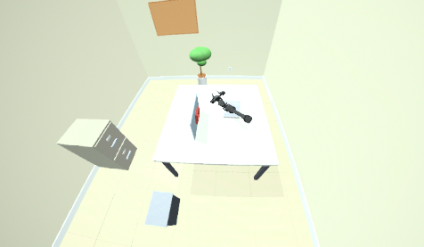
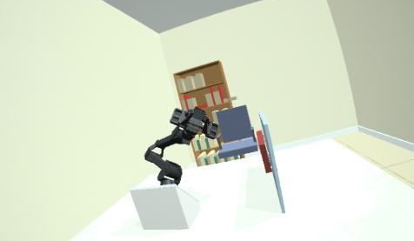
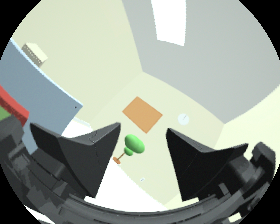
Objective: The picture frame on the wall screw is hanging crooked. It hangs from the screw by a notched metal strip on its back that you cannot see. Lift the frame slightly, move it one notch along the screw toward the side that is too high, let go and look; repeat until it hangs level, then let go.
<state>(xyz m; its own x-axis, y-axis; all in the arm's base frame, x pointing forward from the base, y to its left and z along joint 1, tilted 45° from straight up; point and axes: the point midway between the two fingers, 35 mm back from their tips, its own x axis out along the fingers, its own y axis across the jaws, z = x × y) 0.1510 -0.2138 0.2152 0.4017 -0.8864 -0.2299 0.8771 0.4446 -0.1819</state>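
Right now the picture frame is 21 cm ahead of my gripper tip, 14 cm to the left of it and 22 cm below it. The rest, counted from my gripper tip: wall panel: 22 cm ahead, 14 cm to the left, 23 cm below.
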